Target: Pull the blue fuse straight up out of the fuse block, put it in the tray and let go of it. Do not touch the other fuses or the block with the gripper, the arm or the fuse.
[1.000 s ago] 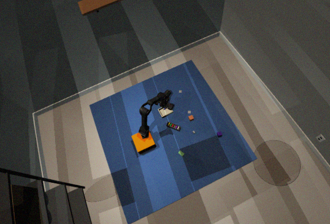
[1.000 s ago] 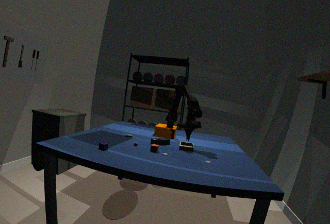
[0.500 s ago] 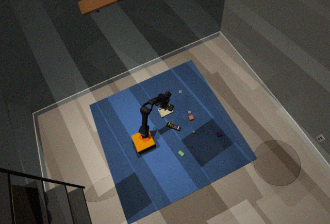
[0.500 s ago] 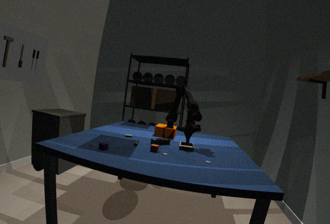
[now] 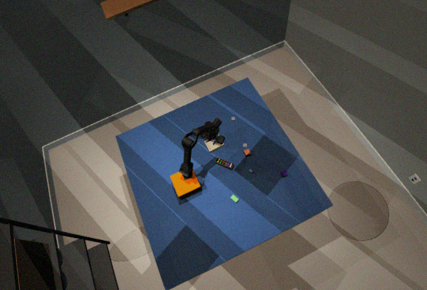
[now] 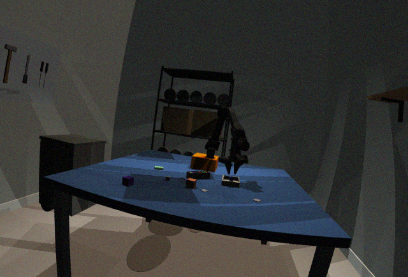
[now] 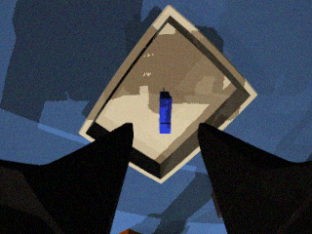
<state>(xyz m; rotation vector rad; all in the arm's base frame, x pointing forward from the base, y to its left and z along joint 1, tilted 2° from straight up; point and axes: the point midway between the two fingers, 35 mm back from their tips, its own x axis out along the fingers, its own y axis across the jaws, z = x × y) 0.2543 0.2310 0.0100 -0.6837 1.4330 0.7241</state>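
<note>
Right now my gripper tip is 3 cm above the blue fuse. Also, from my gripper tip: purple cube (45 cm ahead, 39 cm to the right, 4 cm below); then tray (5 cm below); then orange cube (23 cm ahead, 16 cm to the right, 4 cm below).
</note>
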